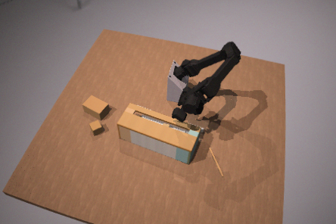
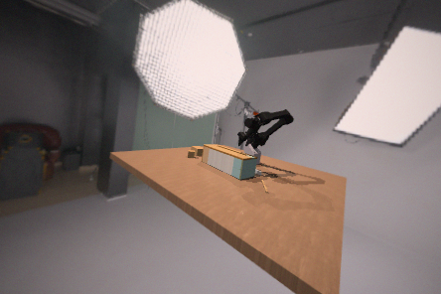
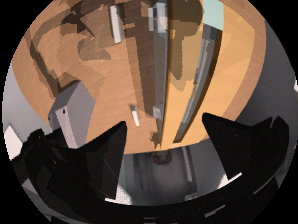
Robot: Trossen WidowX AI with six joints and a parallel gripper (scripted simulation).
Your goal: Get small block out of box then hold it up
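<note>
The box is 11 cm below my gripper tip, 6 cm to the right of it and 3 cm ahead of it. The rest, counted from my gripper tip: thin stick: 24 cm to the left, 17 cm below, 14 cm ahead.
</note>
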